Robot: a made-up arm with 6 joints.
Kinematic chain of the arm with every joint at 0, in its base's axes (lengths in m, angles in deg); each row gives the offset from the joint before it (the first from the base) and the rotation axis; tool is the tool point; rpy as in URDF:
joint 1: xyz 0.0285 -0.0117 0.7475 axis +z
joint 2: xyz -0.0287 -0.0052 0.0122 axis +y
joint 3: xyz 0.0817 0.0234 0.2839 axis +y
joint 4: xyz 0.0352 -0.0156 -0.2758 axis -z
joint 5: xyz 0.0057 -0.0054 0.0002 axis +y
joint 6: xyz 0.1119 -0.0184 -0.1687 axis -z
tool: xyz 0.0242 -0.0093 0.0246 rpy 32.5 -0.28 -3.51
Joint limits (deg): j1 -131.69..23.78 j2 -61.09..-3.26 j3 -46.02..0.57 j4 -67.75..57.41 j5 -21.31..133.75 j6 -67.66..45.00
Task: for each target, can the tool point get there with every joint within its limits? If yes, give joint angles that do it. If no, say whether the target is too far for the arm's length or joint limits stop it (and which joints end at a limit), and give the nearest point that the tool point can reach.
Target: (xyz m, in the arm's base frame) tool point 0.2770 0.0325 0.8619
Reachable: yes | joints 1.94 -52.08 -7.40 -51.78 22.27 17.09
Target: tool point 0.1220 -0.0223 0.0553
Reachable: no: joint limits stop it (at a limit: joint 2, joint 3, joint 4) | nearest point 0.1057 -0.0205 0.5741 | short by 0.519 m
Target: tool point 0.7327 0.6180 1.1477
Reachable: no: too far | nearest point 0.4008 0.2440 0.9669 | short by 0.532 m
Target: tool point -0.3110 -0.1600 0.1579
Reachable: no: joint limits stop it (at a limit: joint 1, joint 2) | nearest point -0.1324 -0.1202 0.5987 | short by 0.477 m
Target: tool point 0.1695 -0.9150 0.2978
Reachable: no: too far | nearest point 0.0904 -0.4081 0.7363 | short by 0.675 m
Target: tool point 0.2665 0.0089 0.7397
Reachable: yes | joints 10.41 -36.43 -10.90 -40.81 50.68 -35.88
